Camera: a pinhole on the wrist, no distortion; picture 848 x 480 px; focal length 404.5 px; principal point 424.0 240.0 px. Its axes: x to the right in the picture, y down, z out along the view. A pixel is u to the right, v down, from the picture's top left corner.
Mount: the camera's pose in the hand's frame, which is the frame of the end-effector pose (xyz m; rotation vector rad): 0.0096 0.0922 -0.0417 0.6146 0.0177 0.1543
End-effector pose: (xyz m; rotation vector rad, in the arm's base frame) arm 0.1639 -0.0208 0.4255 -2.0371 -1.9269 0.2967
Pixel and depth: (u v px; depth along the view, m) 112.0 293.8 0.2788
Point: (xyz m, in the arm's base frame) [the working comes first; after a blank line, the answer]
In the camera's frame: -0.2150 0.0371 0.2788

0.0127 -0.1901 0.2517
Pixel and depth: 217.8 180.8 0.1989
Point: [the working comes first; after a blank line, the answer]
In the camera's frame: -0.1014 -0.0291 0.1989

0.0659 -0.0833 0.3490
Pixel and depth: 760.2 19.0 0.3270
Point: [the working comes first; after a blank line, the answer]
In the camera's frame: 0.2718 -0.1787 0.3270

-0.0459 0.3204 0.3996
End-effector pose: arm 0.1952 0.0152 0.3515 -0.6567 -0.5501 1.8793
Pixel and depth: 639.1 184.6 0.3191
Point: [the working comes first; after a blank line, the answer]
In the camera's frame: 0.1697 -0.0437 0.3191

0.0655 0.2252 0.5249
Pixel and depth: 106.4 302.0 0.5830
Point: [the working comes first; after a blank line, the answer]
In the camera's frame: -0.4578 0.0894 0.5830

0.1801 -0.3211 0.9366
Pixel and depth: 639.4 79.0 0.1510
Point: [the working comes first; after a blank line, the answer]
In the camera's frame: 0.0804 -0.0601 0.1510

0.1485 0.1216 0.3875
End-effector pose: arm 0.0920 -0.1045 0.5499 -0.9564 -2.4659 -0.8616
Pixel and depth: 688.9 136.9 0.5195
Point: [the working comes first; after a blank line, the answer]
In the camera's frame: 0.3402 -0.1324 0.5195

-0.4047 0.1399 0.4107
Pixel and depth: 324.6 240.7 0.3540
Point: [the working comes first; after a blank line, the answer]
In the camera's frame: -0.0870 0.0006 0.3540

0.0183 -0.0426 0.2871
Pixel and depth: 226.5 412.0 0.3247
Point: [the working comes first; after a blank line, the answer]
In the camera's frame: -0.1585 0.1381 0.3247

0.1592 0.0164 0.2477
